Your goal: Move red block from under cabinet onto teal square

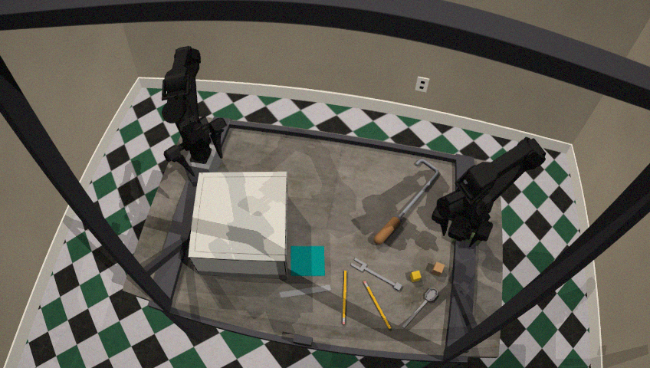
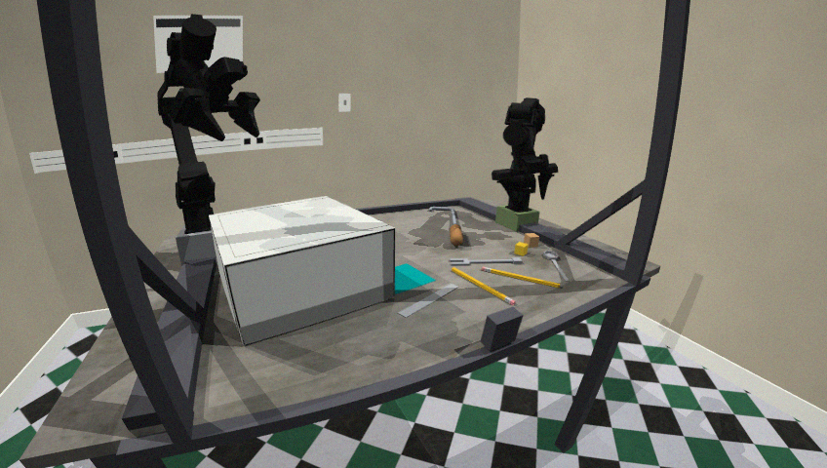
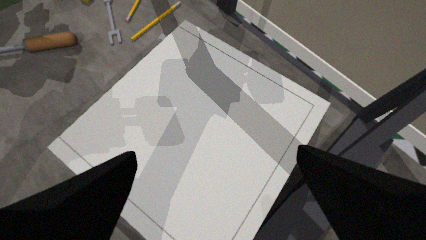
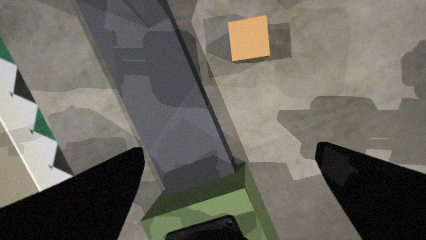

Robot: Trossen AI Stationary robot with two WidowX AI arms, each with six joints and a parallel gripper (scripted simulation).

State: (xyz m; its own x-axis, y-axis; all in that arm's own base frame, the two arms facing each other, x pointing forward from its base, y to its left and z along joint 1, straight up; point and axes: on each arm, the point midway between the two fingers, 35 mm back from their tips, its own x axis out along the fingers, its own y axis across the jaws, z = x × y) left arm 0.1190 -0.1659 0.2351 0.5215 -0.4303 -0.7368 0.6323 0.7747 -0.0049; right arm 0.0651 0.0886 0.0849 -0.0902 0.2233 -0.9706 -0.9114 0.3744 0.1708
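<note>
The tan cube lies 120 mm below my right hand, 70 mm behind it and 20 mm to the left of it. From my right hand the other things lie so: yellow cube 130 mm below, 110 mm behind, 90 mm to the left; spoon 180 mm behind, 140 mm below, 40 mm to the left; forked wrench 210 mm to the left, 140 mm below, 130 mm behind.
</note>
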